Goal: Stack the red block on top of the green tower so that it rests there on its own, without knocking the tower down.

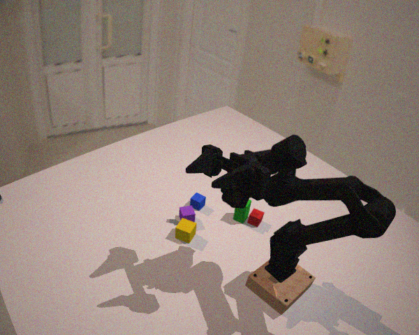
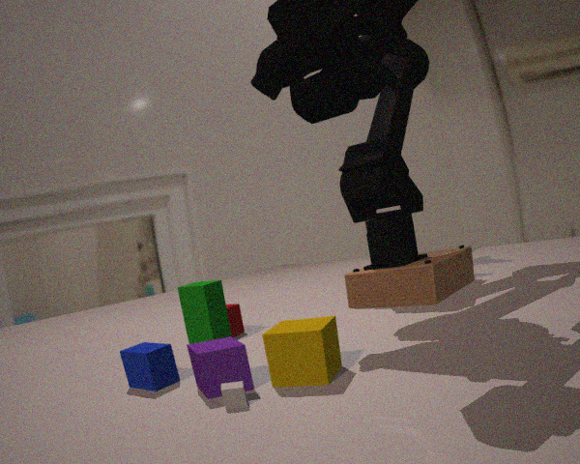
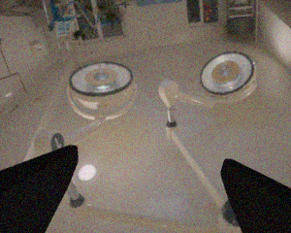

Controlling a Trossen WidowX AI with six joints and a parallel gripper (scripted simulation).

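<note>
My gripper tip is 310 mm above the red block, 290 mm to the left of it and 60 mm short of it. Round my gripper tip: blue cube 310 mm below, 210 mm ahead, 180 mm to the right; small dark object 590 mm ahead, 430 mm to the left, 320 mm below; yellow cube 310 mm below, 130 mm ahead, 80 mm to the right.
</note>
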